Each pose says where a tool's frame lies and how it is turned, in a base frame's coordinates. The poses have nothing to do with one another.
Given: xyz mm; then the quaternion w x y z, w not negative.
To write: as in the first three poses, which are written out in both.
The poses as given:
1: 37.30, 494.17, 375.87, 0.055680, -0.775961, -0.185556, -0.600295
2: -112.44, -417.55, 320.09, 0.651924, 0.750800, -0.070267, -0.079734
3: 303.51, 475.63, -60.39, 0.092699, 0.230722, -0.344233, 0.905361
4: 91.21, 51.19, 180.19, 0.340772, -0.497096, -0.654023, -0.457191
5: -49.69, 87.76, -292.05, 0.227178, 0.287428, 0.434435, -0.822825
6: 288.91, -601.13, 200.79, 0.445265, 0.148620, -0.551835, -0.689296
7: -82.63, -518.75, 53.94, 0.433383, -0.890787, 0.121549, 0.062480
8: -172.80, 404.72, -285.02, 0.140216, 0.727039, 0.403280, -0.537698
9: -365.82, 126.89, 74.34, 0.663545, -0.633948, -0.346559, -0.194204
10: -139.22, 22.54, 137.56, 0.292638, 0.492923, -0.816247, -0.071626
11: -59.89, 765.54, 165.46, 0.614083, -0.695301, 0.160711, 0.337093
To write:
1: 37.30, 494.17, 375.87, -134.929, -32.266, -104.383
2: -112.44, -417.55, 320.09, 97.653, -9.139, -10.371
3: 303.51, 475.63, -60.39, 39.245, -58.552, 153.997
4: 91.21, 51.19, 180.19, -74.105, -97.498, -68.156
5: -49.69, 87.76, -292.05, 45.375, 68.582, -129.896
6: 288.91, -601.13, 200.79, 21.100, -78.344, -97.859
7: -82.63, -518.75, 53.94, -127.147, 17.349, 8.918
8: -172.80, 404.72, -285.02, 120.335, 66.749, -88.997
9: -365.82, 126.89, 74.34, -82.075, -44.868, -25.143
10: -139.22, 22.54, 137.56, 75.245, -124.601, -10.934
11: -59.89, 765.54, 165.46, -91.823, 21.224, 44.517
